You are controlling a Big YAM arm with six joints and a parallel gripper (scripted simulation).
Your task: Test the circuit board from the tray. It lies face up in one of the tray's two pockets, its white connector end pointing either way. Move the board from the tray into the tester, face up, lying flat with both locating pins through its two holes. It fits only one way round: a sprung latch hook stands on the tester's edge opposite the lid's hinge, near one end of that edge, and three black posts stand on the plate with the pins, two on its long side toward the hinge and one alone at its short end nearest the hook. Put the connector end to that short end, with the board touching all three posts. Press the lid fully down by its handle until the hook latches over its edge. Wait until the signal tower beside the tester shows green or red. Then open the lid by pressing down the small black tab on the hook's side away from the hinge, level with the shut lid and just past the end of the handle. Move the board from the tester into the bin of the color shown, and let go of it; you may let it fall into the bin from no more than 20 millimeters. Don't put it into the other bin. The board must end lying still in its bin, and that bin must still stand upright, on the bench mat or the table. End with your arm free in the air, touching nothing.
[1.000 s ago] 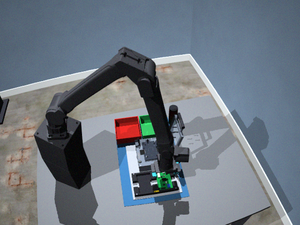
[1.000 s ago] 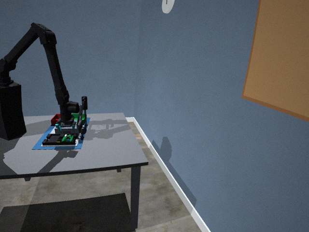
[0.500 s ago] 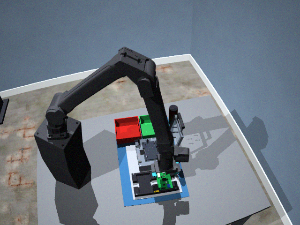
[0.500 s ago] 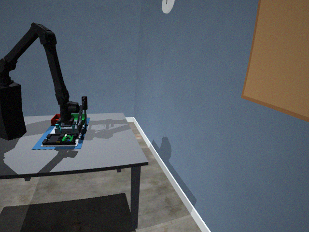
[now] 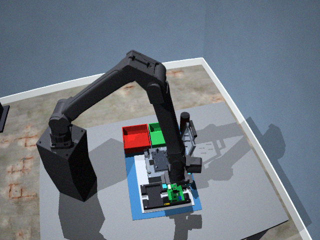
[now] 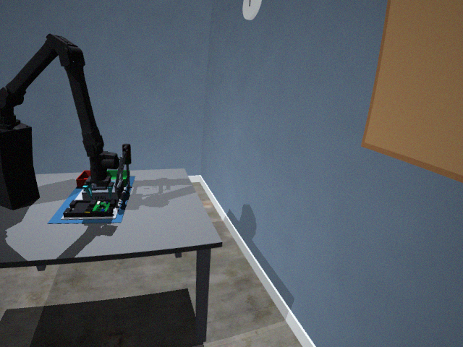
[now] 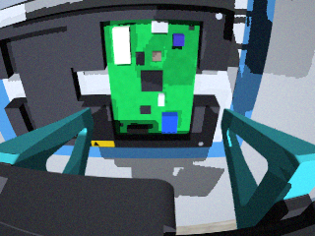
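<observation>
Now: the green circuit board 50 mm below my hand. From my hand the other things lie so: black latch hook: 90 mm behind, 230 mm to the left, 10 mm above; then clear lid: 90 mm ahead, 160 mm to the left, 110 mm above; then green bin: 20 mm ahead, 370 mm to the left, 60 mm below.
</observation>
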